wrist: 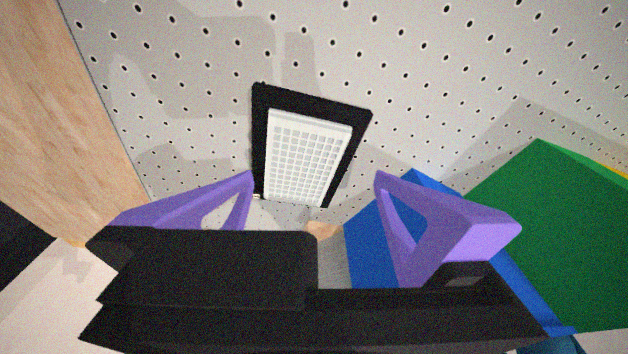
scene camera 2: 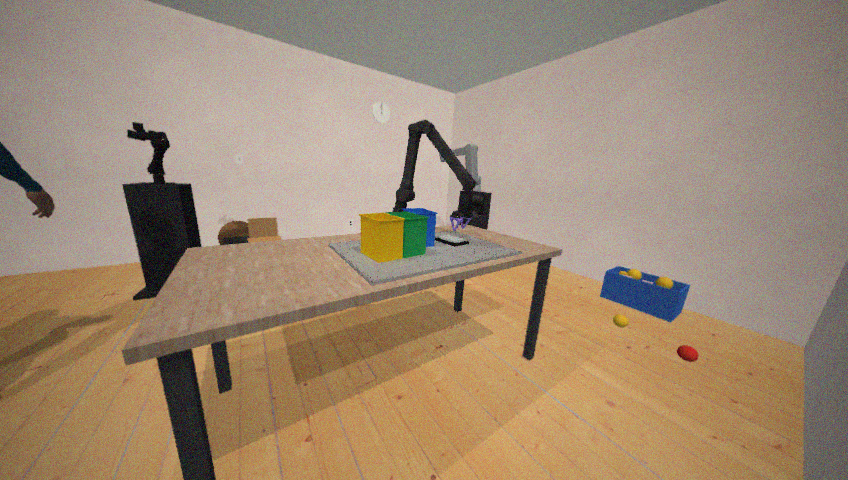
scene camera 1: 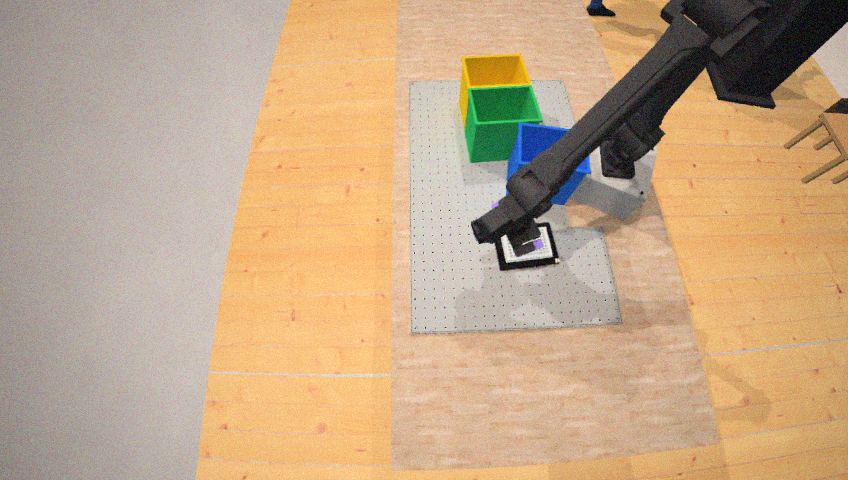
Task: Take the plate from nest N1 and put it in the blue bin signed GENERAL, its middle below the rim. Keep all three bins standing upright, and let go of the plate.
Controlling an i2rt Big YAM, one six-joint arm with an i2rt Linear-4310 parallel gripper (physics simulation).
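Seen in the pictures: gripper, fingertip midpoint: (wrist: 313, 177) (scene camera 2: 458, 229); arm's base at its link origin: (scene camera 1: 615, 158).
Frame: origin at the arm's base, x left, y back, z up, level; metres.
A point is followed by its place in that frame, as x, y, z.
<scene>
The white gridded plate (scene camera 1: 546, 236) @[0.210, -0.176, -0.093] (scene camera 2: 452, 238) @[0.228, -0.244, -0.095] (wrist: 307, 160) @[0.234, -0.248, -0.095] lies flat in the black frame of a nest (scene camera 1: 529, 265) @[0.292, -0.219, -0.108] (wrist: 258, 145) @[0.290, -0.234, -0.108] on the pegboard. The nest's small tag is unreadable. My gripper (scene camera 1: 516, 226) @[0.241, -0.276, -0.037] (scene camera 2: 459, 228) @[0.241, -0.276, -0.037] (wrist: 313, 177) @[0.241, -0.276, -0.037] is open and empty, its purple fingers spread above the plate and nest, apart from them. In the scene camera 1 view it hides part of the plate. The blue bin (scene camera 1: 531, 142) @[-0.027, -0.234, -0.004] (scene camera 2: 429, 228) @[0.054, -0.281, -0.021] (wrist: 367, 245) @[0.093, -0.164, -0.056] stands upright beside the nest, partly behind my arm. Its sign does not show.
The green bin (scene camera 1: 493, 142) @[-0.033, -0.336, -0.026] (scene camera 2: 414, 236) @[-0.090, -0.405, -0.025] (wrist: 565, 235) @[-0.033, -0.333, -0.016] and the yellow bin (scene camera 1: 493, 70) @[-0.283, -0.344, 0.009] (scene camera 2: 380, 237) @[-0.260, -0.438, -0.011] stand upright beyond the blue bin. All are on the grey pegboard (scene camera 1: 446, 297) @[0.395, -0.430, -0.119] on the wooden table (scene camera 2: 267, 279) @[-0.665, -0.445, -0.132]. A grey block (scene camera 1: 615, 196) @[0.095, 0.007, -0.041] lies near the blue bin.
</scene>
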